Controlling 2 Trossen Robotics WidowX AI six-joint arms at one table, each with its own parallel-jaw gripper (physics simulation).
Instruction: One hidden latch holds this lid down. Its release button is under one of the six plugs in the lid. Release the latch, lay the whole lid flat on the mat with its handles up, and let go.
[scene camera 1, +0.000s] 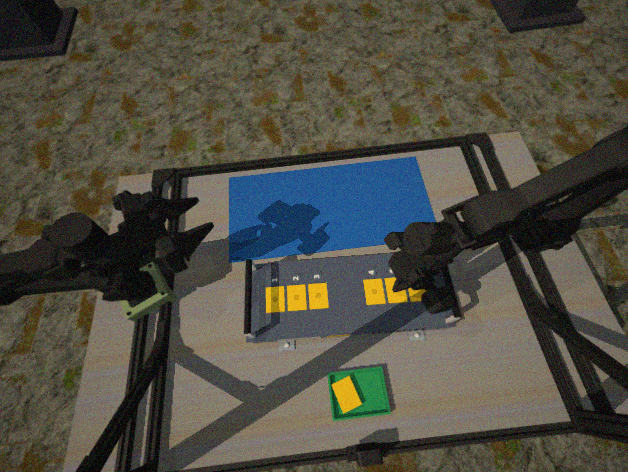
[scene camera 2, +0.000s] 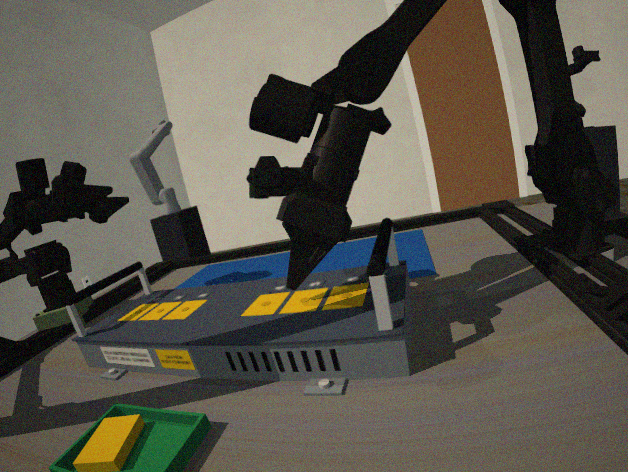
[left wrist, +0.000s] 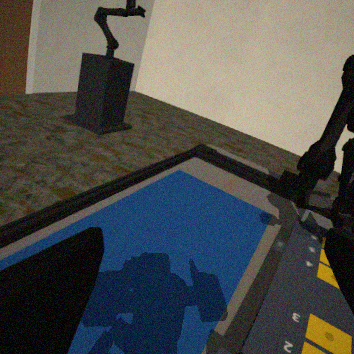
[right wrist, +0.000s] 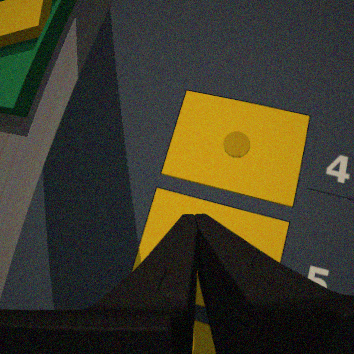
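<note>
The grey lid lies level on its box with six yellow plugs seated, in two groups of three. Its black handles stand up at the left end and the right end. My right gripper is shut and empty, pointing down a little above plug 5, beside plug 4. It partly hides plug 6 in scene camera 1. My left gripper is open and empty, in the air left of the lid. No release button shows.
The blue mat lies behind the box. A green tray in front holds a yellow block. Small bolted tabs sit at the box's front. Dark rails border the table.
</note>
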